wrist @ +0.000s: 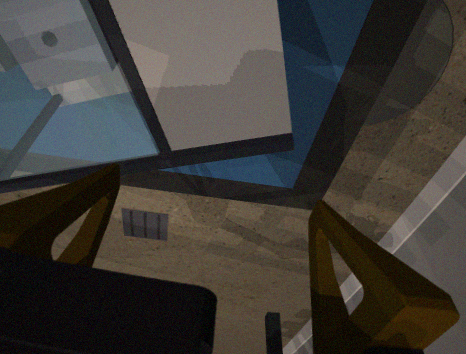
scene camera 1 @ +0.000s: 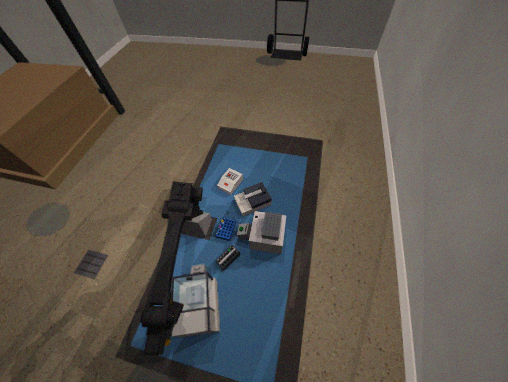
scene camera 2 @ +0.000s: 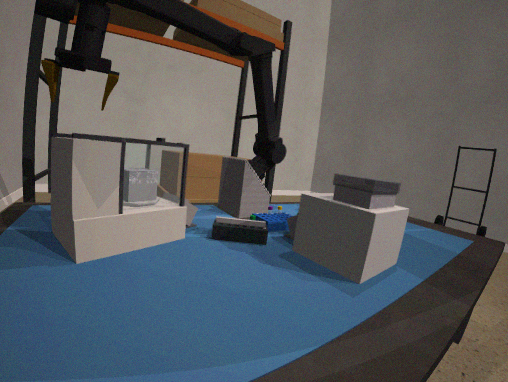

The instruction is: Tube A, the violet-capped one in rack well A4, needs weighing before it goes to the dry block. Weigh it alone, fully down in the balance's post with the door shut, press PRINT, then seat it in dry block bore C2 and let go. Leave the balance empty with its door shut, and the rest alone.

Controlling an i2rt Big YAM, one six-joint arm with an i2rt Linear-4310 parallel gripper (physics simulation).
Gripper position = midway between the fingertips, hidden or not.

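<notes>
My gripper (scene camera 2: pixel 77 106) is open and it's holding nothing, and I can see my gripper (wrist: pixel 218 192) here too. There's a balance (scene camera 1: pixel 198 292), and I see the balance (wrist: pixel 148 92) again as well. I can also see a white box with grey lid (scene camera 2: pixel 357 231), and there's the white box with grey lid (scene camera 1: pixel 267 233) once more.
</notes>
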